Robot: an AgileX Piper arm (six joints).
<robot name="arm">
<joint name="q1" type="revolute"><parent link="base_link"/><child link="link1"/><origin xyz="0 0 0.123" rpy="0 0 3.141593"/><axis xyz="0 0 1"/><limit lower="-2.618" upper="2.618"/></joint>
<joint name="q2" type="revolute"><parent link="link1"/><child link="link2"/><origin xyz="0 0 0" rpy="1.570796 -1.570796 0"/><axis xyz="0 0 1"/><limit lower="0" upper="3.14"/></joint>
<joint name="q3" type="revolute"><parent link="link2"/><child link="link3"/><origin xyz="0.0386 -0.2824 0" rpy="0 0 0"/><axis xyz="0 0 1"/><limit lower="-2.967" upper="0"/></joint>
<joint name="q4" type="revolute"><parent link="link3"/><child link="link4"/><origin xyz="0.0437 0.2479 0" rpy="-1.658 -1.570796 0"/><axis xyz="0 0 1"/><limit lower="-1.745" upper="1.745"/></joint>
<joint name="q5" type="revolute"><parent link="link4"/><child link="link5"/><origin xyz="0 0 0" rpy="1.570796 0 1.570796"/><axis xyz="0 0 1"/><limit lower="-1.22" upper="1.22"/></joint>
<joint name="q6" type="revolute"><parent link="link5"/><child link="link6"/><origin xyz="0 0.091 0" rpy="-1.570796 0 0"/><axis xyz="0 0 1"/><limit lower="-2.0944" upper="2.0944"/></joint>
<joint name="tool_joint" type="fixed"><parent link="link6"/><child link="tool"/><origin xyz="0 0 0" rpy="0 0 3.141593"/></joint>
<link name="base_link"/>
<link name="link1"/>
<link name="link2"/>
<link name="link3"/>
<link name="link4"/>
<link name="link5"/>
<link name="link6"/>
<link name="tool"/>
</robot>
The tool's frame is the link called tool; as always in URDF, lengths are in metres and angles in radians.
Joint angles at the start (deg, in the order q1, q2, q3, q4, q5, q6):
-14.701 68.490 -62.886 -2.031 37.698 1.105
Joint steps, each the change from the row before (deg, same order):
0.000 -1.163 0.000 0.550 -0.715 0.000
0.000 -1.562 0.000 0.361 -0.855 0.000
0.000 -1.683 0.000 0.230 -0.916 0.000
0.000 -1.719 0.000 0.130 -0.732 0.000
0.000 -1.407 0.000 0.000 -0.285 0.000
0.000 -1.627 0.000 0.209 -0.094 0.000
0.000 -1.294 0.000 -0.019 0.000 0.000
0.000 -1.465 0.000 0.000 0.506 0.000
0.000 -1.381 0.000 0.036 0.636 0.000
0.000 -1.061 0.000 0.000 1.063 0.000
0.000 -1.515 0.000 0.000 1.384 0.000
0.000 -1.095 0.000 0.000 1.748 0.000
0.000 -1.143 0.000 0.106 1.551 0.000
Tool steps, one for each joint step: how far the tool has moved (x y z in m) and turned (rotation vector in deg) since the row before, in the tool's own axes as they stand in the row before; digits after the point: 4 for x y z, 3 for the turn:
-0.0021 0.0004 -0.0071 -0.341 -1.871 0.459
-0.0027 0.0002 -0.0095 -0.233 -2.413 0.311
-0.0031 0.0001 -0.0103 -0.160 -2.596 0.204
-0.0030 0.0001 -0.0105 -0.101 -2.449 0.121
-0.0021 0.0000 -0.0086 -0.017 -1.692 0.011
-0.0021 0.0001 -0.0099 -0.135 -1.719 0.183
-0.0016 0.0000 -0.0079 -0.004 -1.294 -0.009
-0.0010 0.0000 -0.0089 -0.006 -0.959 0.008
-0.0006 0.0000 -0.0084 -0.024 -0.745 0.037
0.0005 -0.0001 -0.0064 0.008 0.002 0.006
0.0007 -0.0001 -0.0092 0.009 -0.131 0.008
0.0019 -0.0001 -0.0066 0.021 0.653 0.006
0.0017 0.0000 -0.0069 -0.053 0.409 0.087

